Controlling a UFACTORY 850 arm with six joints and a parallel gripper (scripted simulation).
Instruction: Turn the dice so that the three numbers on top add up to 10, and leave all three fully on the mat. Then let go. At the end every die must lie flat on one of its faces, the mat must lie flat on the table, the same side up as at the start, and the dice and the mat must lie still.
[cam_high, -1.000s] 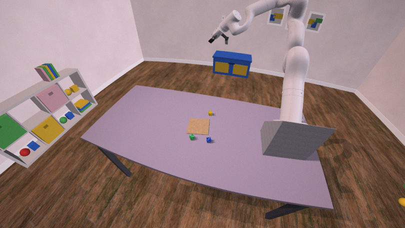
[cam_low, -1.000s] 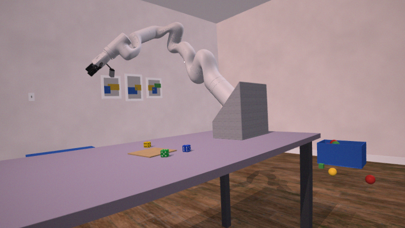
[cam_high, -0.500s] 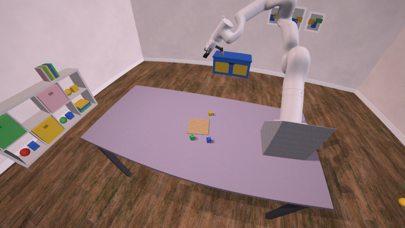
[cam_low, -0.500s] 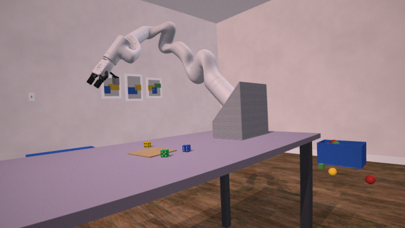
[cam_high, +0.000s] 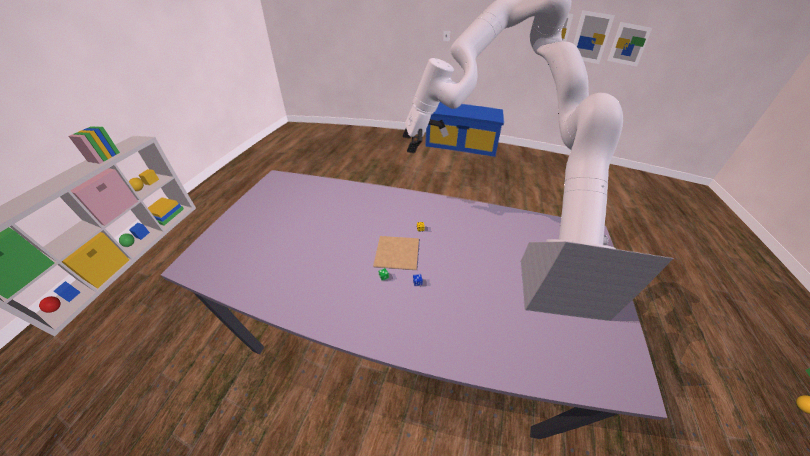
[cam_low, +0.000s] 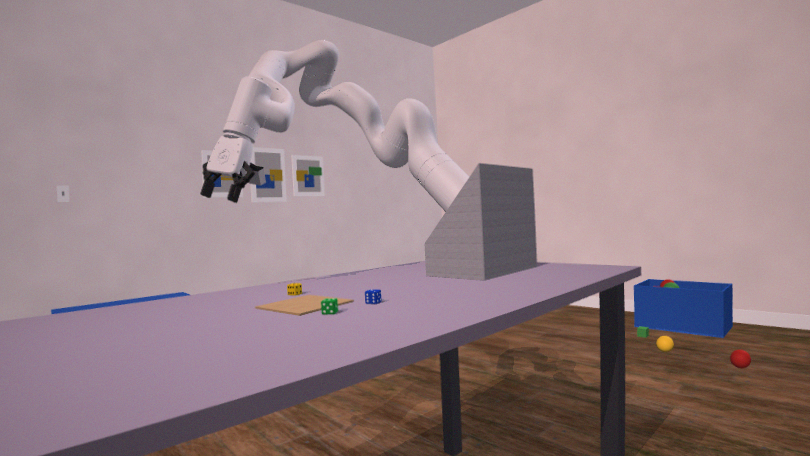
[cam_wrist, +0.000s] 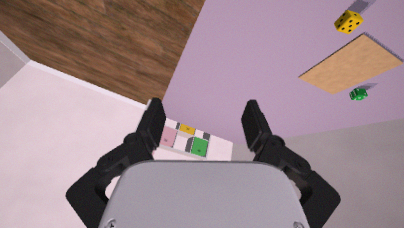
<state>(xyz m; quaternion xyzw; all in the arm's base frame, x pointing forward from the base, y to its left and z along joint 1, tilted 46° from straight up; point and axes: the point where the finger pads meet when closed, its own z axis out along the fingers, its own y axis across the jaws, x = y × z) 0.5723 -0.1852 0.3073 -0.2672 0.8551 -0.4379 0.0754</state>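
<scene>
Right now the yellow die is 24 cm below my hand, 19 cm to the left of it and 9 cm behind it. Also, from my hand: blue die (43 cm to the left, 24 cm below, 13 cm behind); then tan mat (33 cm to the left, 25 cm below, 4 cm behind); then green die (44 cm to the left, 24 cm below, 2 cm behind).
</scene>
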